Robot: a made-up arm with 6 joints.
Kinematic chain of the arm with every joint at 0, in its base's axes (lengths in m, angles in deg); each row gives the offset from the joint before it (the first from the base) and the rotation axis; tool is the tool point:
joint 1: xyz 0 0 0.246 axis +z
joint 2: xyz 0 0 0 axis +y
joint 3: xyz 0 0 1.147 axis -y
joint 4: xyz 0 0 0 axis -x
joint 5: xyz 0.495 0 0 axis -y
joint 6: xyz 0 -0.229 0 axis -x
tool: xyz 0 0 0
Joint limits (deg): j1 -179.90..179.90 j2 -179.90..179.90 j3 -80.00..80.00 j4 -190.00..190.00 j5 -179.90..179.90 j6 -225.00..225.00
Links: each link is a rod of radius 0.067 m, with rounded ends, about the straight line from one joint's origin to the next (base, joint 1, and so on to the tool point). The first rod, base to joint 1, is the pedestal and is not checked.
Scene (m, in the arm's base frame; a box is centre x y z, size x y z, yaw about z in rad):
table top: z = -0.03
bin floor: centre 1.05 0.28 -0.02 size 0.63 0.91 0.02 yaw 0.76
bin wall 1: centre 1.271 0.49 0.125 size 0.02 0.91 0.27 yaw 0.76
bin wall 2: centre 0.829 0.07 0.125 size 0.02 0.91 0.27 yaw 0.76
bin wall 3: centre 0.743 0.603 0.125 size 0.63 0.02 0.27 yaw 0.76
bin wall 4: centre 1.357 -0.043 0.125 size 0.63 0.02 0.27 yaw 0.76
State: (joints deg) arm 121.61 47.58 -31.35 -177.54 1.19 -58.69
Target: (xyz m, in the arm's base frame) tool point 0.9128 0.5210 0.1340
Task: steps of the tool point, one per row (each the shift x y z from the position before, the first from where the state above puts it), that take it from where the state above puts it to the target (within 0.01 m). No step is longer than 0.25 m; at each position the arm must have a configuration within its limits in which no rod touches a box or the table.
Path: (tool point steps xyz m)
1: 0.1660 0.1485 -0.0093
2: 0.1981 0.1076 -0.0095
3: 0.2199 0.0599 -0.0095
4: 0.2304 0.0079 -0.0096
5: 0.2285 -0.0457 -0.0098
6: 0.2143 -0.0980 -0.0097
7: 0.1880 -0.1460 -0.0097
8: 0.1510 -0.1872 -0.0100
9: 0.0119 0.0037 -0.1611
10: -0.0119 -0.0036 -0.1599

